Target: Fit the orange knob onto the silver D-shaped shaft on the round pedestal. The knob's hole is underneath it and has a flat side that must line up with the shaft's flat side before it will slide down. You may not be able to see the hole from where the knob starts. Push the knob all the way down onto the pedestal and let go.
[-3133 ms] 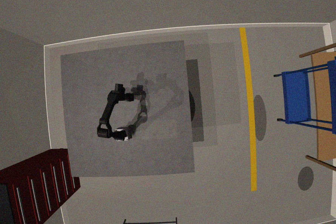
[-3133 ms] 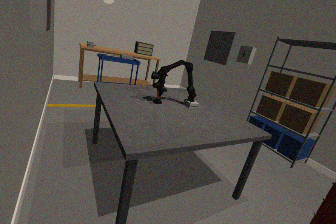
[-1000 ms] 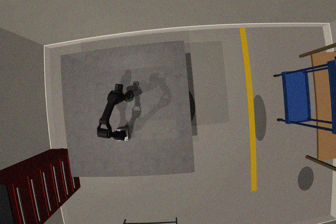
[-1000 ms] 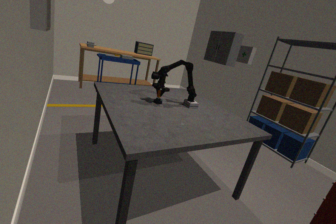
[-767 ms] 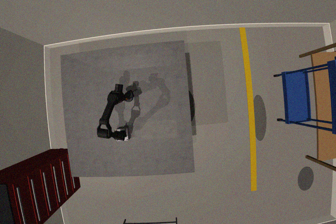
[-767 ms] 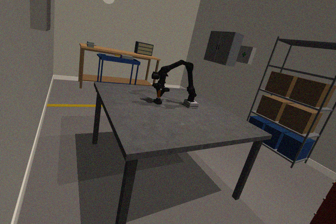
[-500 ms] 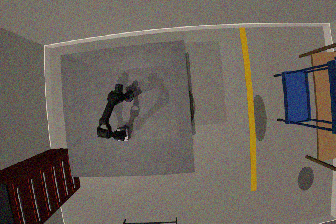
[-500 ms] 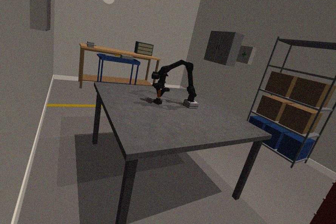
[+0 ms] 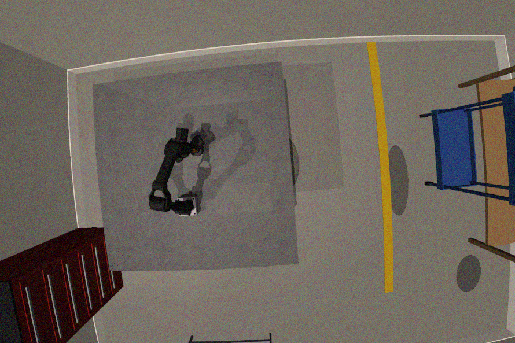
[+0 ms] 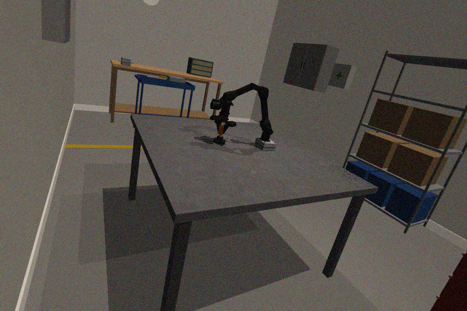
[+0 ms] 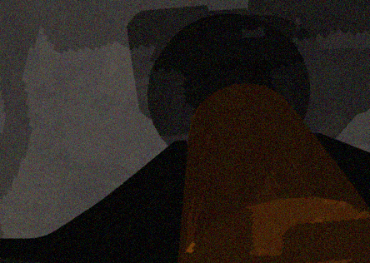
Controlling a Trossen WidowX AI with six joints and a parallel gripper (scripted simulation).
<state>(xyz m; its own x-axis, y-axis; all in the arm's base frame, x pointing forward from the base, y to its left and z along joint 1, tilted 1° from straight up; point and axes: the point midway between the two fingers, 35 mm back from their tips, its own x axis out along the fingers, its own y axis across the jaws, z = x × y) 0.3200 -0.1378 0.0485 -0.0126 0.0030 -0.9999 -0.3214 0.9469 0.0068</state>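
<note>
Right now my gripper tip is 3 cm below the orange knob. From my gripper tip the other things lie so: dark round pedestal: 4 cm below.
</note>
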